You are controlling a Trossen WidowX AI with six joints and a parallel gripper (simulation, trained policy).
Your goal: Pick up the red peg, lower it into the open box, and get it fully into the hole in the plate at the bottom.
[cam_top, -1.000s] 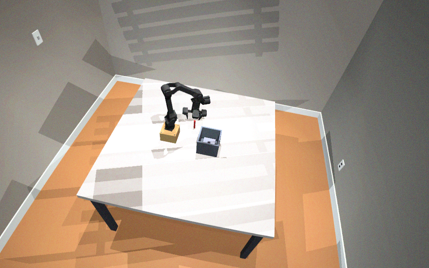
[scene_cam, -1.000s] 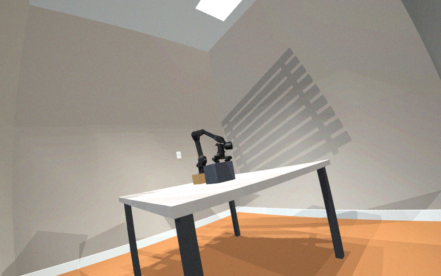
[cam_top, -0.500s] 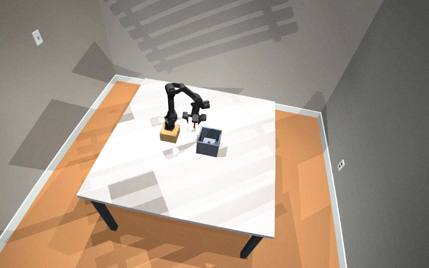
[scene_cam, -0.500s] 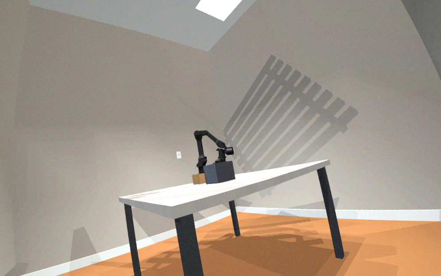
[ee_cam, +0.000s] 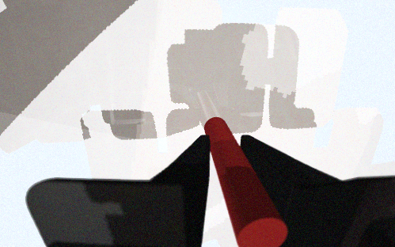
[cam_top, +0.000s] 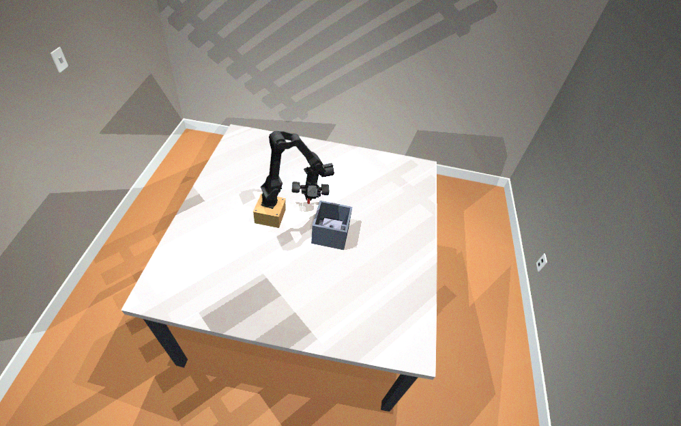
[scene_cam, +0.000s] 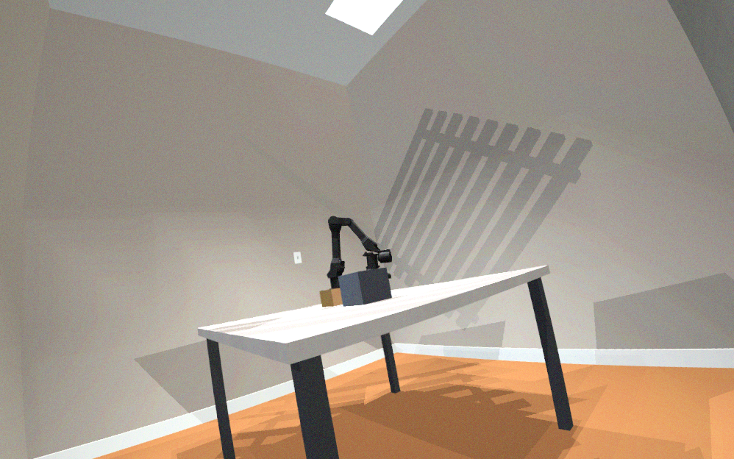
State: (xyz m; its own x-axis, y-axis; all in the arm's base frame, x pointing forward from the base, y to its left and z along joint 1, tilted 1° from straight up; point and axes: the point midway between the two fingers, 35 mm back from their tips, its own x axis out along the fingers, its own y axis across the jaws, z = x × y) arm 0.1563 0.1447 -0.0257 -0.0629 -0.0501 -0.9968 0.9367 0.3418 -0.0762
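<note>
My gripper tip is 170 mm short of the pale plate, 150 mm to the left of it and 20 mm below it. The rest, counted from my gripper tip: small red peg (20 mm above).
</note>
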